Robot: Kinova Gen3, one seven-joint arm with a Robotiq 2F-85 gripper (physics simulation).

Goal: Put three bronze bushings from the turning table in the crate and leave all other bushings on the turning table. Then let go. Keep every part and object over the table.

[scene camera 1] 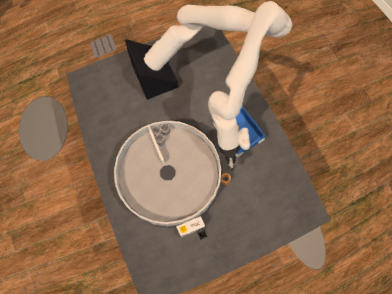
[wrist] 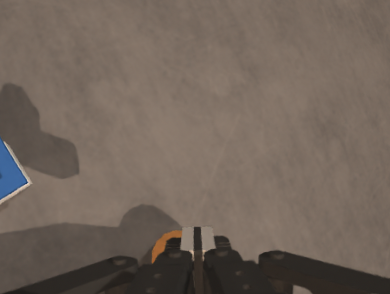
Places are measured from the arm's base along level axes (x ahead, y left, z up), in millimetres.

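Pixels of known places: gripper, fingertip midpoint: [scene camera 1: 232,169] [wrist: 197,246]; arm's base, origin of the base link: [scene camera 1: 152,63].
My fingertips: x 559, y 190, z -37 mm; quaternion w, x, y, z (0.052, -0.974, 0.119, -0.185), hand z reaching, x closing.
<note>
Ahead of a thing's pixels: the offset from my fingertips to its middle. "spot": to the spot under its first point. Level surfaces: height alone.
A bronze bushing {dx +12, dy -26, dz -73 mm} [scene camera 1: 230,178] [wrist: 160,246] stands on the table just outside the right rim of the turning table {dx -68, dy -246, dz -40 mm} [scene camera 1: 190,192]. In the wrist view it is partly hidden behind the fingers. My gripper [scene camera 1: 231,165] [wrist: 197,246] is shut with nothing between its fingers, beside and above the bushing. The blue crate {dx -179, dy +98, dz -67 mm} [scene camera 1: 256,129] [wrist: 10,172] is partly covered by the arm in the scene view, so its contents are partly hidden. Several grey bushings {spot: dx -214, dy -240, dz -39 mm} [scene camera 1: 160,140] sit together on the turning table, beside the pale divider {spot: dx -178, dy -260, dz +6 mm} [scene camera 1: 156,145].
A black wedge-shaped block [scene camera 1: 152,82] stands at the table's far side. A white labelled box {spot: dx +166, dy -213, dz -34 mm} [scene camera 1: 191,226] and a small black part {spot: dx +204, dy -180, dz -66 mm} [scene camera 1: 202,234] are at the turning table's near edge. The grey table {dz -92 mm} [scene camera 1: 260,200] ends to the right of the crate.
</note>
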